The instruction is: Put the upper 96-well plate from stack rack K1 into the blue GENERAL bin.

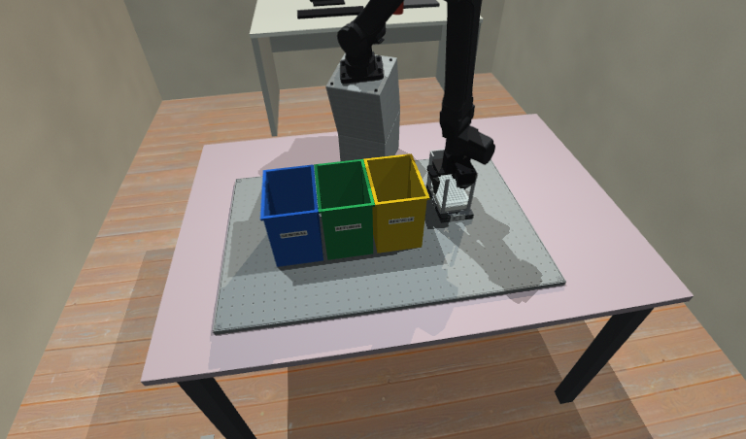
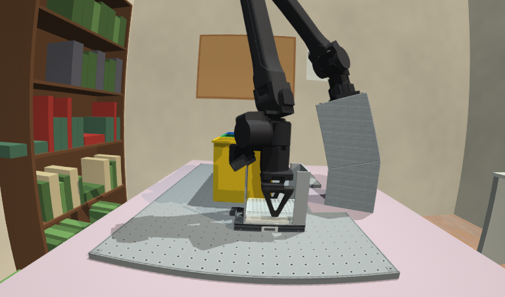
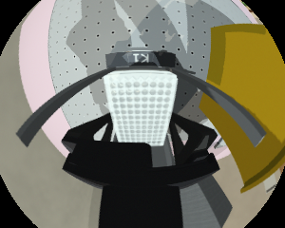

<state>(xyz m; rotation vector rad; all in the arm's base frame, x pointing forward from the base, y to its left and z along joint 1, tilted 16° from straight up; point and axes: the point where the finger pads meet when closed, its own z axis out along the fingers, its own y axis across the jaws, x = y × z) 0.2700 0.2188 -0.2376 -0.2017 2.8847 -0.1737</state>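
Right now my hand is 30 cm to the left of the green bin, 12 cm short of it and 5 cm below it. From my hand the other things lie so: blue bin labelled GENERAL (43 cm to the right, 13 cm ahead, 5 cm above); then yellow bin (17 cm to the right, 10 cm ahead, 5 cm above).
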